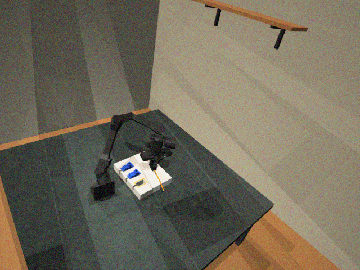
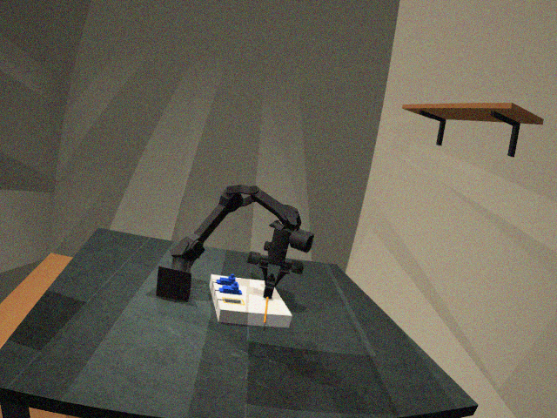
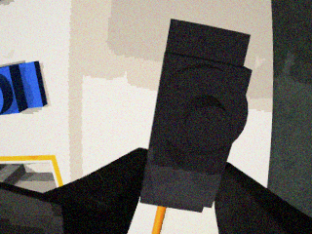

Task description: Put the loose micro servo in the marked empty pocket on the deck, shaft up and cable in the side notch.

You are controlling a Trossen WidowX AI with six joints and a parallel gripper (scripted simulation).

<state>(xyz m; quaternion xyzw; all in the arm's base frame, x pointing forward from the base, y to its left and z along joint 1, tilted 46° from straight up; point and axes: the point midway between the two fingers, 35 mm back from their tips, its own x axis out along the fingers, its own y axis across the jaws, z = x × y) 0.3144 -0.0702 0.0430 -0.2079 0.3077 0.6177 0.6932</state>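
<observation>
The white deck is 2 cm behind my gripper tip, 3 cm to the left of it and 8 cm below it.
</observation>
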